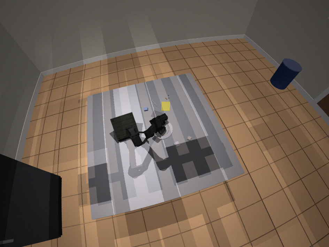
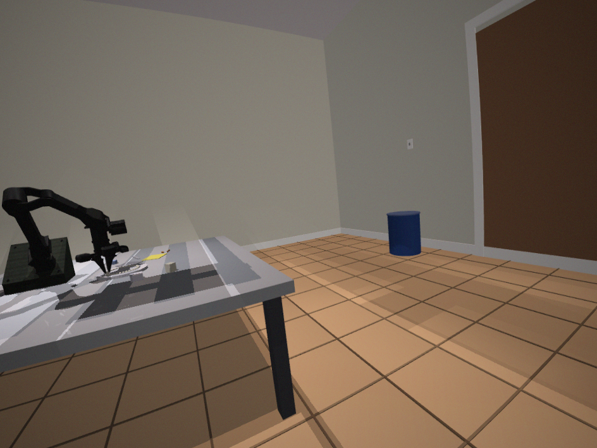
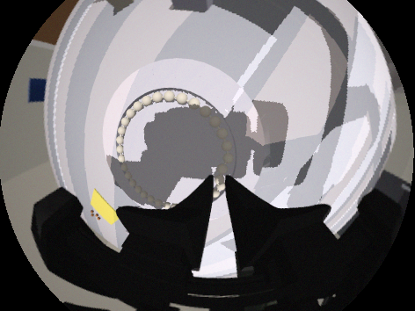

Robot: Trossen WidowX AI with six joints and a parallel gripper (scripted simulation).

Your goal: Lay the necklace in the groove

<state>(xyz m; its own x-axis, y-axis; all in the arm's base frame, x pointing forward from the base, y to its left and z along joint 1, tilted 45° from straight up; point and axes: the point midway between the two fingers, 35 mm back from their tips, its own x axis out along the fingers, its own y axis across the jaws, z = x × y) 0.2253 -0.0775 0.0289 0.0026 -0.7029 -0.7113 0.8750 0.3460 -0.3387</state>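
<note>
Right now my gripper tip is 6 cm short of the round bead board, 1 cm to the right of it and 1 cm above it. Also, from my gripper tip: grey card 19 cm to the left, 7 cm ahead, 1 cm below; then blue block 30 cm to the left, 2 cm behind, 1 cm below; then white block 18 cm to the right, 12 cm ahead.
</note>
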